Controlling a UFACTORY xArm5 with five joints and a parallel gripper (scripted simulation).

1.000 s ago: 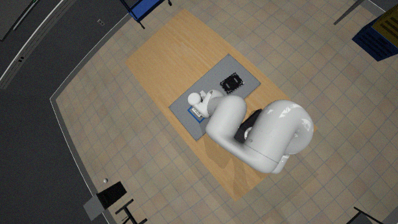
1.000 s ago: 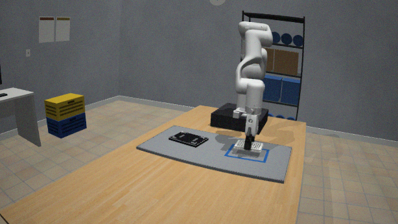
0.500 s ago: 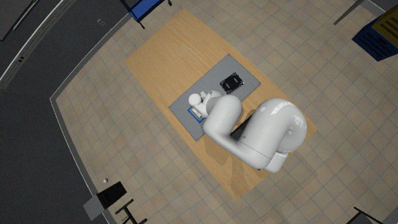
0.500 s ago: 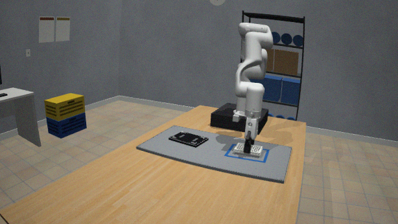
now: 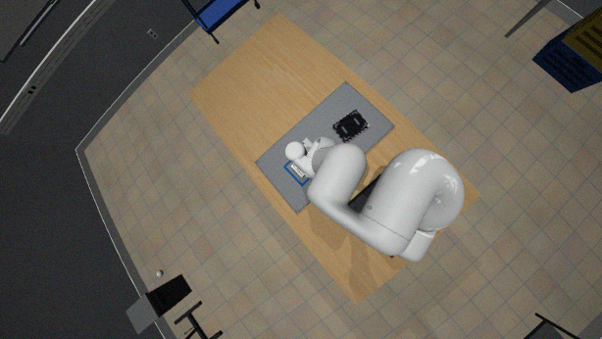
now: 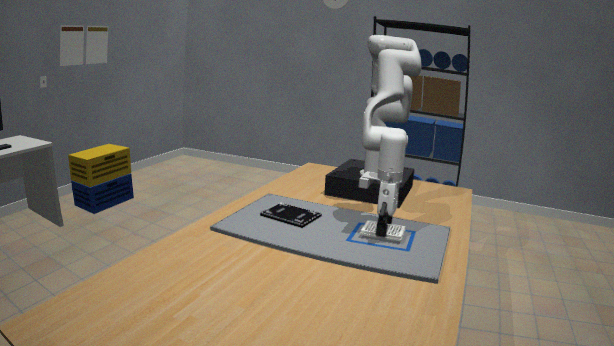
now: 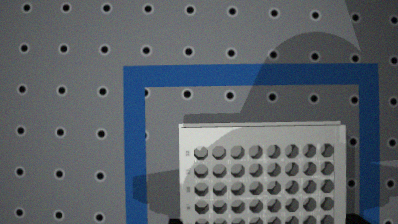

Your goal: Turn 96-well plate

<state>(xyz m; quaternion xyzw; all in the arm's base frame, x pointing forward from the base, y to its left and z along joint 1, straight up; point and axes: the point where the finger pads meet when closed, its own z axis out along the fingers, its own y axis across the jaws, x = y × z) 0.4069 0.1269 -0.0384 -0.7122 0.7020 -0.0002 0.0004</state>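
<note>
My gripper is now 1 cm above the white 96-well plate. The rest, counted from my hand: black plate nest 2 cm behind, 32 cm to the right, 2 cm below; then A1 mark 9 cm behind, 38 cm to the right, 2 cm below.
</note>
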